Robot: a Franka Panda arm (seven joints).
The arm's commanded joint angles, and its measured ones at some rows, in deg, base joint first. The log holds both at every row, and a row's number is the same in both.
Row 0, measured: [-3.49, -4.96, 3.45, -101.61, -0.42, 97.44, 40.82]
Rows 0 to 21, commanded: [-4.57, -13.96, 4.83, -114.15, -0.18, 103.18, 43.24]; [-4.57, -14.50, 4.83, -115.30, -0.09, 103.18, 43.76]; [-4.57, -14.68, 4.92, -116.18, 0.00, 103.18, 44.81]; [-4.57, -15.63, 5.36, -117.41, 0.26, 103.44, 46.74]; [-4.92, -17.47, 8.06, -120.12, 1.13, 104.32, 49.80]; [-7.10, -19.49, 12.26, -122.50, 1.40, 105.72, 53.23]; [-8.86, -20.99, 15.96, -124.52, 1.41, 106.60, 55.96]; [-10.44, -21.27, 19.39, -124.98, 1.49, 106.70, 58.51]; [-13.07, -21.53, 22.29, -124.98, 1.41, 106.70, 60.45]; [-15.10, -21.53, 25.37, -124.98, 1.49, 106.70, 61.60]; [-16.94, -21.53, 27.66, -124.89, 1.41, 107.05, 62.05]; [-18.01, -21.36, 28.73, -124.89, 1.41, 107.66, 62.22]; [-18.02, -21.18, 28.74, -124.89, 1.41, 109.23, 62.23]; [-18.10, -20.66, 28.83, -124.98, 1.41, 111.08, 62.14]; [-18.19, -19.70, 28.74, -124.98, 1.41, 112.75, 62.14]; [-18.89, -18.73, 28.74, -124.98, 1.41, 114.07, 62.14]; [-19.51, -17.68, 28.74, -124.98, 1.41, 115.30, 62.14]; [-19.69, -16.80, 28.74, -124.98, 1.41, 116.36, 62.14]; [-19.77, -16.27, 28.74, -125.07, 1.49, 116.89, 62.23]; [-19.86, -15.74, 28.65, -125.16, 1.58, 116.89, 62.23]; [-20.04, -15.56, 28.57, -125.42, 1.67, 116.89, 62.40]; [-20.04, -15.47, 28.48, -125.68, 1.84, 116.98, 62.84]
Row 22, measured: [-19.21, -15.83, 28.05, -125.07, 0.89, 115.96, 62.33]
